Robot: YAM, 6 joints.
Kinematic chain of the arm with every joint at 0, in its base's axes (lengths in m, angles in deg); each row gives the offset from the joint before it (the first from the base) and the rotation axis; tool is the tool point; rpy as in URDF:
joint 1: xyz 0 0 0.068 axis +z
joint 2: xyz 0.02 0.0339 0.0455 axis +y
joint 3: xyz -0.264 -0.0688 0 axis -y
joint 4: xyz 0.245 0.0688 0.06 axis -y
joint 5: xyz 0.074 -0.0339 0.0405 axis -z
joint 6: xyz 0.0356 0 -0.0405 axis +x
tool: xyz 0 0 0 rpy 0 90 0
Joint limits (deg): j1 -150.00..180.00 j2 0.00..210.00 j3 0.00..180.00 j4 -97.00..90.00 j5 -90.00..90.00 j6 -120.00..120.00
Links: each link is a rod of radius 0.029 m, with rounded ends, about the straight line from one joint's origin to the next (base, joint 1, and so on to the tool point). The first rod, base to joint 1, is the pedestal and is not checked.
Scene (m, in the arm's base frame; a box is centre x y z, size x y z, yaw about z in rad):
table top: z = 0
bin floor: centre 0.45 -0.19 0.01 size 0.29 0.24 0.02 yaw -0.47
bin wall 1: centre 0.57 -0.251 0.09 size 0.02 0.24 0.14 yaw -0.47
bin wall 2: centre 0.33 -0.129 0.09 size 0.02 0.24 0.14 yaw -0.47
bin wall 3: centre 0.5 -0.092 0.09 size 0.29 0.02 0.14 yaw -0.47
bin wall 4: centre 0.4 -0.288 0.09 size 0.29 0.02 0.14 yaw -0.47
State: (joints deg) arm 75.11 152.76 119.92 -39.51 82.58 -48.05
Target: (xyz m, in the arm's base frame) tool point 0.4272 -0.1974 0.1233
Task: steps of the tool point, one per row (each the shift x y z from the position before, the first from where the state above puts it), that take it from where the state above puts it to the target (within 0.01 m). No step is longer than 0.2 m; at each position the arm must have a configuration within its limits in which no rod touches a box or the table.
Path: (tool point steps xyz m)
1: 0.1106 -0.0541 0.0316
2: 0.0932 -0.0801 0.0315
3: 0.0696 -0.1004 0.0311
4: 0.0415 -0.1136 0.0305
5: 0.0112 -0.1189 0.0300
6: -0.0190 -0.1158 0.0292
7: -0.0469 -0.1050 0.0283
8: 0.0000 0.0000 -0.1659

